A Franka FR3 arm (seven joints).
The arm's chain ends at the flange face. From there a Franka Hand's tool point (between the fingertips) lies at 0.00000 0.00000 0.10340 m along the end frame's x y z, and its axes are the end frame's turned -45 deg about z.
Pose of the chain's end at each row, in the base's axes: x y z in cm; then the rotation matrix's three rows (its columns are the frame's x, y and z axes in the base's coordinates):
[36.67, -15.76, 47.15], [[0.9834, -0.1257, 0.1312], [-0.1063, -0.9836, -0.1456], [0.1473, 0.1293, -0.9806]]
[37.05, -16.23, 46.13], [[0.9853, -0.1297, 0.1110], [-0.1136, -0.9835, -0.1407], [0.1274, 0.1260, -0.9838]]
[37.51, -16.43, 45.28], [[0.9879, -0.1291, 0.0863], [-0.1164, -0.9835, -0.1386], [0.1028, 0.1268, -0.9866]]
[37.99, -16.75, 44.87], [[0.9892, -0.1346, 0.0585], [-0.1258, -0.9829, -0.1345], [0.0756, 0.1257, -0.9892]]
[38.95, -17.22, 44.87], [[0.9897, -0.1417, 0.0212], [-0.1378, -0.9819, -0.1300], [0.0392, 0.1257, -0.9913]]
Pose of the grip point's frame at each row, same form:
[38.03, -17.27, 37.01], [[0.7843, 0.6065, 0.1312], [0.6203, -0.7707, -0.1456], [0.0127, 0.1956, -0.9806]]
[38.20, -17.68, 35.96], [[0.7884, 0.6050, 0.1110], [0.6151, -0.7758, -0.1407], [0.0010, 0.1792, -0.9838]]
[38.40, -17.86, 35.08], [[0.7898, 0.6073, 0.0863], [0.6131, -0.7777, -0.1386], [-0.0170, 0.1624, -0.9866]]
[38.59, -18.14, 34.64], [[0.7946, 0.6043, 0.0585], [0.6061, -0.7840, -0.1345], [-0.0354, 0.1423, -0.9892]]
[39.17, -18.56, 34.62], [[0.8000, 0.5996, 0.0212], [0.5969, -0.7917, -0.1300], [-0.0612, 0.1166, -0.9913]]

